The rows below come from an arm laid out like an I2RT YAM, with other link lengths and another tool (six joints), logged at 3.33 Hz.
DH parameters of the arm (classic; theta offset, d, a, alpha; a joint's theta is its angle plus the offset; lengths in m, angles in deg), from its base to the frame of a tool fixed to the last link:
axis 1: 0 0.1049 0.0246 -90
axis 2: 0 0 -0.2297 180
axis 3: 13.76 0 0.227 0
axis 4: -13.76 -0.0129 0.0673 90
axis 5: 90 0.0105 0 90
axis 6: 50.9 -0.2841 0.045 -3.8
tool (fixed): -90 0.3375 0 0
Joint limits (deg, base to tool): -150..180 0..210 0..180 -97..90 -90..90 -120..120
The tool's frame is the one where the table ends.
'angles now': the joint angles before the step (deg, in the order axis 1, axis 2, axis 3, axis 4, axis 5, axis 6). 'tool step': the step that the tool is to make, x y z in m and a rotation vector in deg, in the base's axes. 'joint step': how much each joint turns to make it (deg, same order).
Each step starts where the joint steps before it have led.
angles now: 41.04 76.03 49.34 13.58 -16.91 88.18
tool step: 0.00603 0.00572 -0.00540 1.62 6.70 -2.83
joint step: 0.04 2.51 0.18 0.13 1.40 6.41
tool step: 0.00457 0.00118 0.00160 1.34 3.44 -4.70
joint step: 0.00 0.01 -0.02 -0.61 3.65 4.54
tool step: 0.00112 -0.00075 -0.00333 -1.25 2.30 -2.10
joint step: 0.00 -0.01 0.08 -2.42 1.84 1.18
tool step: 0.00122 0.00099 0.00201 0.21 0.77 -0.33
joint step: 0.00 0.27 0.73 -0.77 0.10 0.75
